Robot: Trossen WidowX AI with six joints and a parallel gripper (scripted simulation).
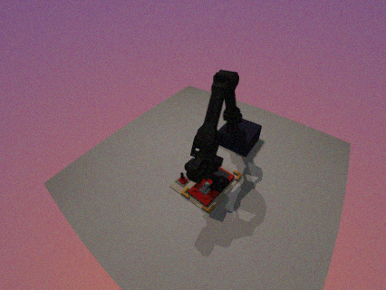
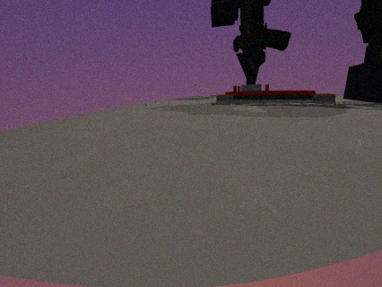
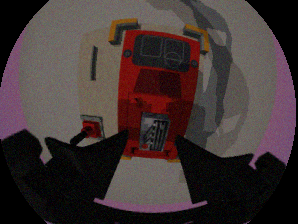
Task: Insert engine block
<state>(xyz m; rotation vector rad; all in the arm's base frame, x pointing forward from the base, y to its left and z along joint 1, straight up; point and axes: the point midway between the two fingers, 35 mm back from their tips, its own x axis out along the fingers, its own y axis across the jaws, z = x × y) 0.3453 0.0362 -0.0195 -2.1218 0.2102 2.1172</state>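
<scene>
My gripper tip is 10 mm to the right of the grey engine block and 20 mm above it.
</scene>
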